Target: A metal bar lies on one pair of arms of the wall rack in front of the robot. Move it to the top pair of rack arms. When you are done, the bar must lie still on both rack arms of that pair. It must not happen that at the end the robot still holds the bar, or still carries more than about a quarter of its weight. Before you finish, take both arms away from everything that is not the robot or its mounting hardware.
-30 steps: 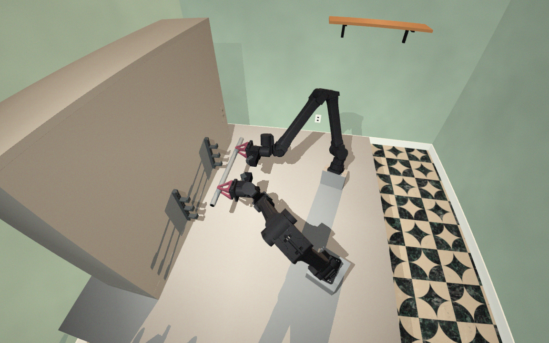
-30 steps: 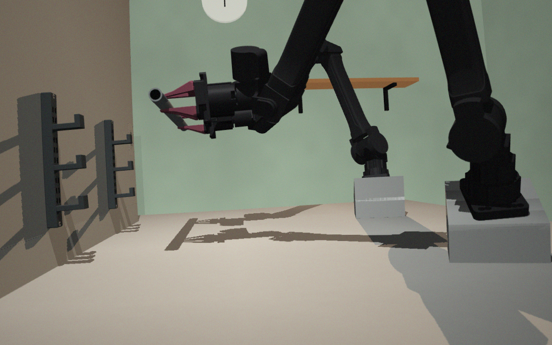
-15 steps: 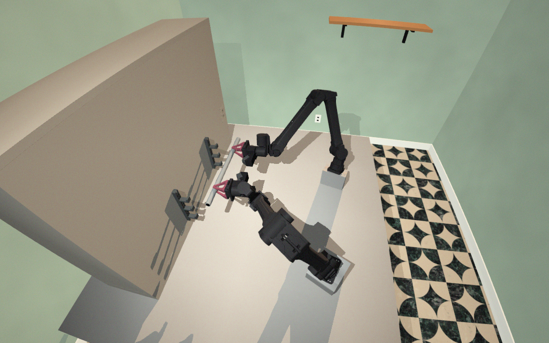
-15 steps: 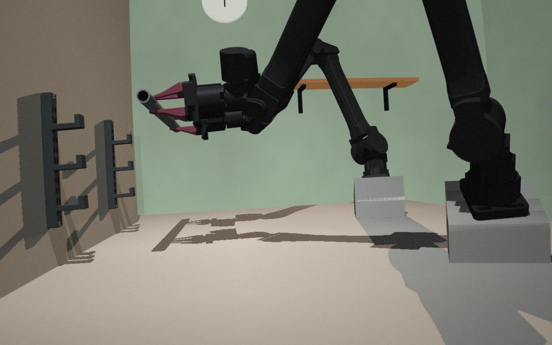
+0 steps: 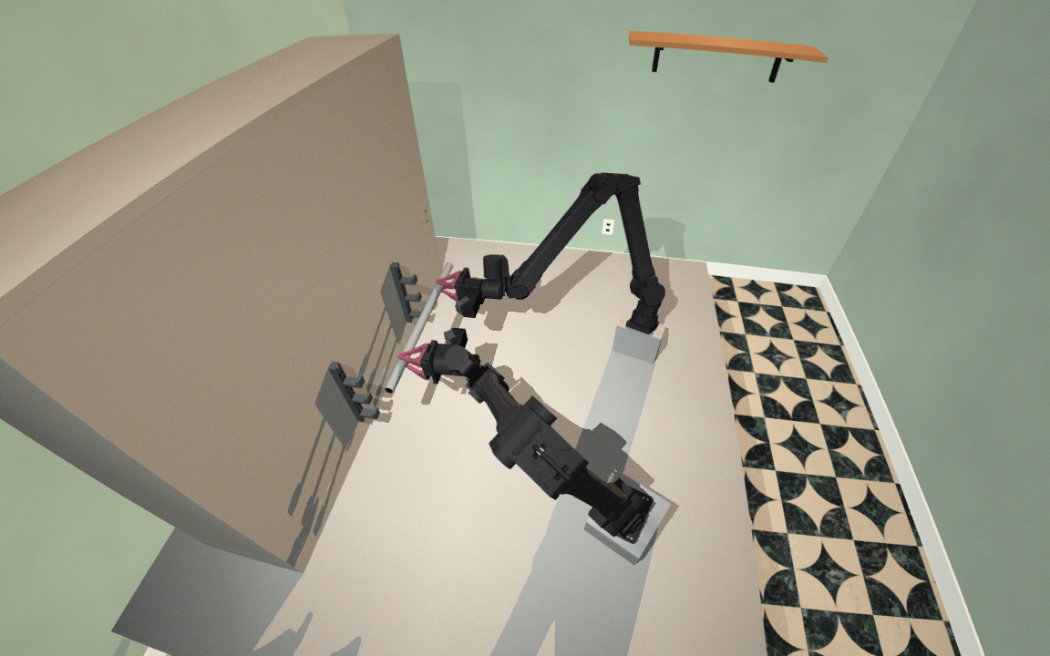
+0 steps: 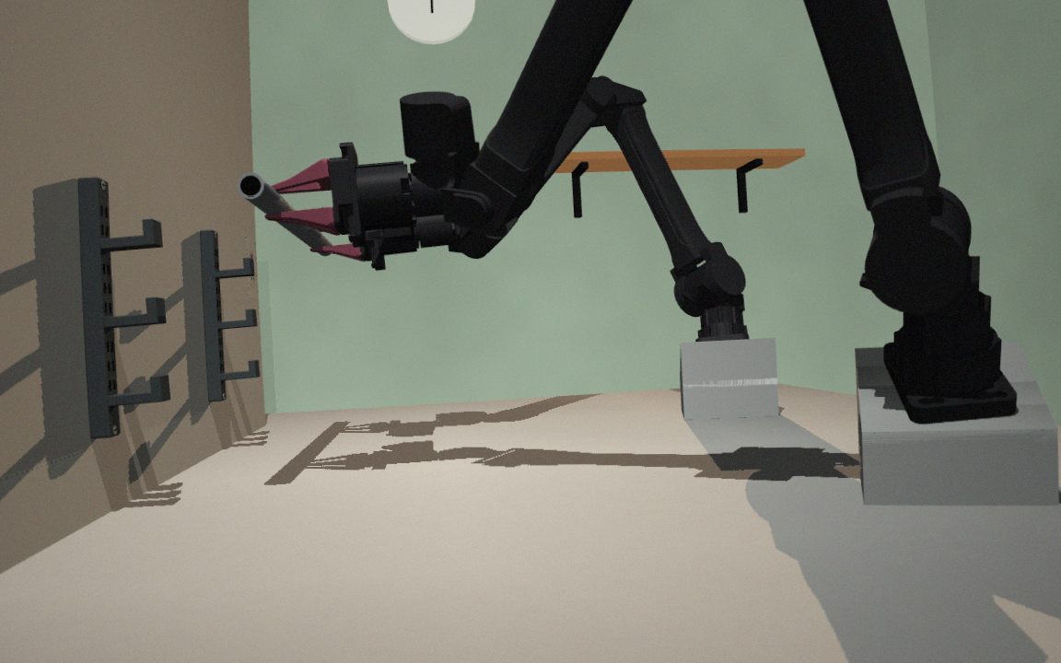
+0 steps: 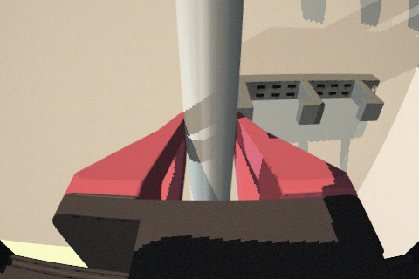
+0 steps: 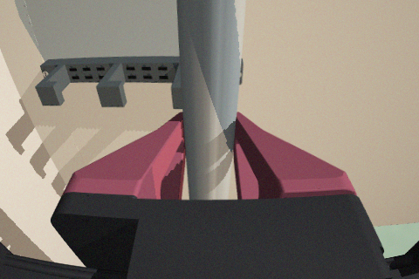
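The grey metal bar is 1 cm ahead of my left hand and 15 cm to the right of it. The rest, counted from my left hand: tall tan wall panel 33 cm ahead, 10 cm to the right, 14 cm above.
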